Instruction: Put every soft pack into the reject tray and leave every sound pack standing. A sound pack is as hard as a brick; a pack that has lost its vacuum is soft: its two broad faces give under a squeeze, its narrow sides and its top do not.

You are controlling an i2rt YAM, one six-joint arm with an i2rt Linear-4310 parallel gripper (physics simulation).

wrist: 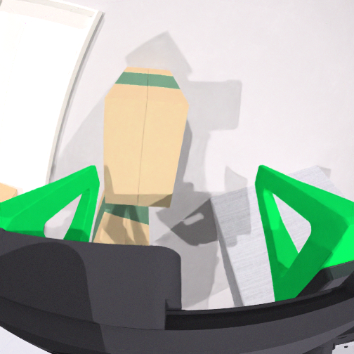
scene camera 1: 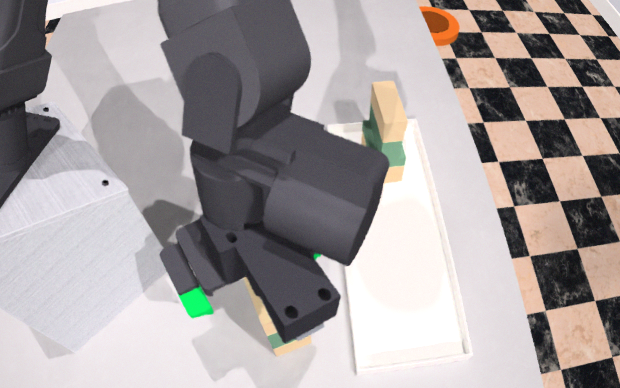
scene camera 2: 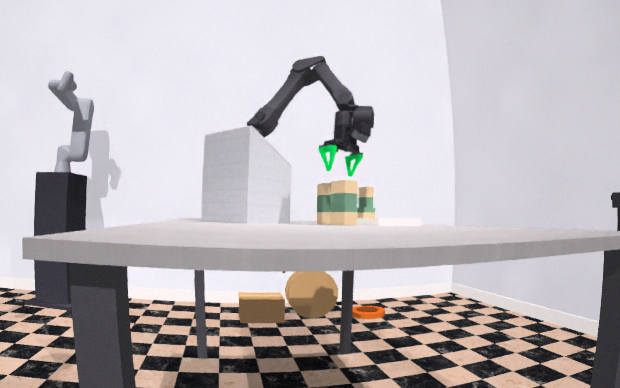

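Pixels of known places: gripper, fingertip midpoint: (scene camera 1: 251,287) (scene camera 2: 339,173); arm's base, origin of the base link: (scene camera 1: 4,162) (scene camera 2: 247,149).
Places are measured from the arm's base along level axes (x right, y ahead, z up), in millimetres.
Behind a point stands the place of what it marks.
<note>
One tan pack with a green band (scene camera 1: 262,312) {x 107, y 314, z -106 mm} (scene camera 2: 344,202) {x 121, y 314, z -176 mm} (wrist: 142,145) stands upright on the table left of the tray. A second pack (scene camera 2: 324,202) {x -11, y 267, z -173 mm} (wrist: 122,225) stands close behind it and is hidden by the arm in scene camera 1. Another pack (scene camera 1: 389,115) {x -168, y 450, z -104 mm} (scene camera 2: 366,200) {x -155, y 444, z -157 mm} (wrist: 7,192) is upright at the far end of the white reject tray (scene camera 1: 410,330) {x 79, y 489, z -243 mm} (scene camera 2: 400,222) {x 130, y 494, z -236 mm} (wrist: 30,60). Green and tan beside its lower part may be one more pack; I cannot tell. My gripper (scene camera 1: 259,285) {x 89, y 303, z -85 mm} (scene camera 2: 340,172) {x 89, y 303, z -85 mm} (wrist: 176,174) is open and empty, above the two packs left of the tray.
A grey metal block (scene camera 1: 75,270) {x 83, y 83, z -102 mm} (scene camera 2: 225,175) {x 88, y -59, z -98 mm} (wrist: 245,235) stands left of the packs and bears the arm's base. The table edge (scene camera 2: 320,257) {x 974, y 158, z -254 mm} runs beyond the tray's right side. An orange ring (scene camera 1: 453,34) (scene camera 2: 368,317) lies on the floor.
</note>
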